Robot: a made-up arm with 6 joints.
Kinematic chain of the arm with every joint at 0, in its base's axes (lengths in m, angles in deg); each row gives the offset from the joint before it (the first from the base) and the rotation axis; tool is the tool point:
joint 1: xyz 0 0 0.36 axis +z
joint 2: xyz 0.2 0 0 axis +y
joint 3: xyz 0 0 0.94 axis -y
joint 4: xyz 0 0 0.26 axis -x
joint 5: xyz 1.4 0 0 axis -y
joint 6: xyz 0.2 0 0 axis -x
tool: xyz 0 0 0
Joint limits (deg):
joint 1: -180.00..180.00
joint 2: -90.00..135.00
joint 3: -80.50..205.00
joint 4: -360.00..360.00
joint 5: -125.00..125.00
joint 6: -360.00..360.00
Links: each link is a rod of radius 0.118 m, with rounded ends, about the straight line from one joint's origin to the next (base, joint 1, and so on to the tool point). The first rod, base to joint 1, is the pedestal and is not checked.
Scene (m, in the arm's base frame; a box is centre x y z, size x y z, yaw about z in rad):
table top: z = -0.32
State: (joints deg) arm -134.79 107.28 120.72 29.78 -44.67 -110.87
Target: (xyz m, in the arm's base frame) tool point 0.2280 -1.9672 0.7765
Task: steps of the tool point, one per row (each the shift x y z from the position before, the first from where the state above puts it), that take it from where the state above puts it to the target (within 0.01 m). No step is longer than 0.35 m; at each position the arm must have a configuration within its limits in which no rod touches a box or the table.
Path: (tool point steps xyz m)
1: 0.1814 -0.2446 0.0354
2: 0.2349 -0.1925 0.0399
3: 0.2751 -0.1301 0.0403
4: 0.2984 -0.0606 0.0377
5: 0.3051 0.0111 0.0306
6: 0.2940 0.0807 0.0208
7: 0.2680 0.1437 0.0071
8: 0.2280 0.1966 -0.0088

